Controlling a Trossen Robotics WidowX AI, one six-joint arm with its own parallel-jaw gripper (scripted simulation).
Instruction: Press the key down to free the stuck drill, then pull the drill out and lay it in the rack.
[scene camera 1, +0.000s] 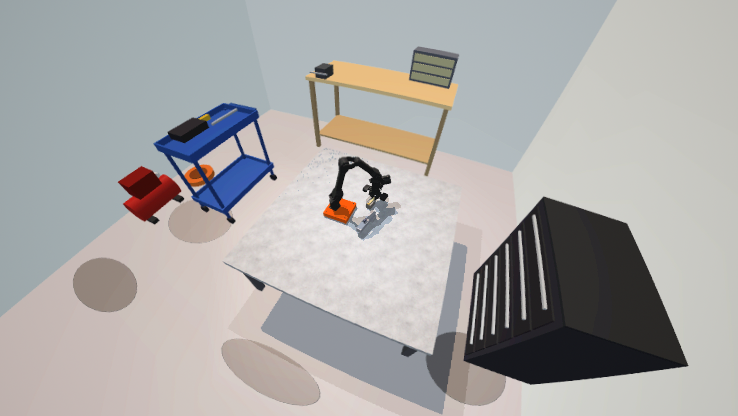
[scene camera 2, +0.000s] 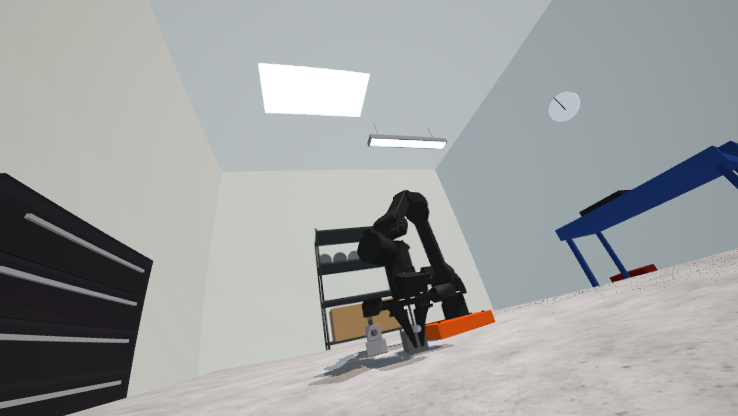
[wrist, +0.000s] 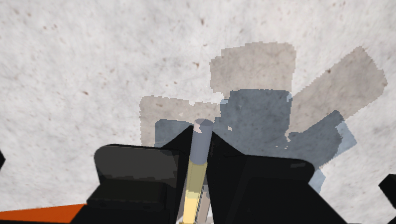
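Note:
Visible: my gripper (scene camera 2: 419, 347); in the wrist view, the same gripper (wrist: 197, 130).

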